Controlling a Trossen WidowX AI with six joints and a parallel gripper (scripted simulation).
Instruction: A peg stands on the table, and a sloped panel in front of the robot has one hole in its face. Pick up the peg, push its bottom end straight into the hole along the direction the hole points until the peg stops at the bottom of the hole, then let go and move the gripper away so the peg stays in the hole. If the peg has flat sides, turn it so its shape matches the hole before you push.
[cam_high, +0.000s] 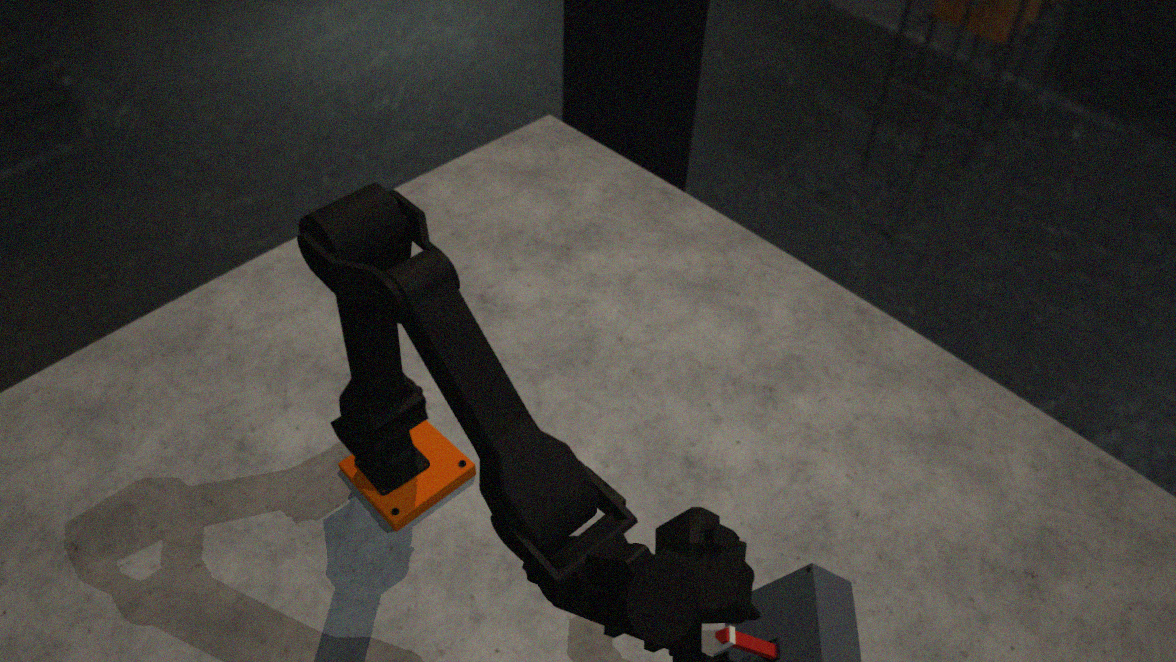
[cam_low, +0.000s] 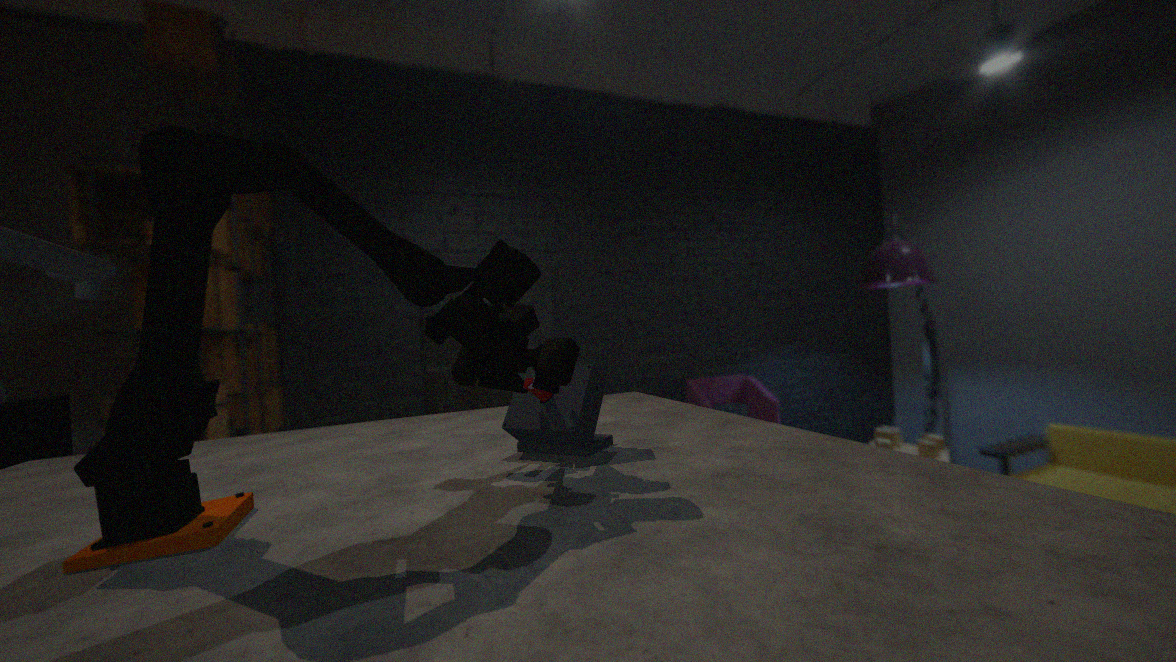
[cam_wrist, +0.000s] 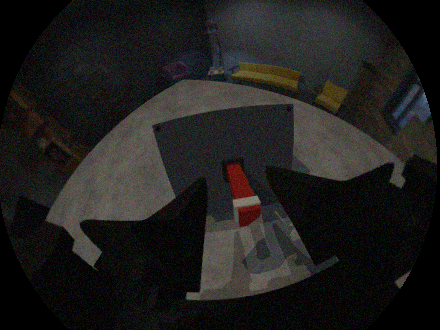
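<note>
The red peg is 10 mm to the right of my gripper tip, 10 mm behind it and 10 mm above it. From my gripper tip the other things lie so: grey sloped panel (30 mm below, 20 mm to the left, 20 mm ahead).
</note>
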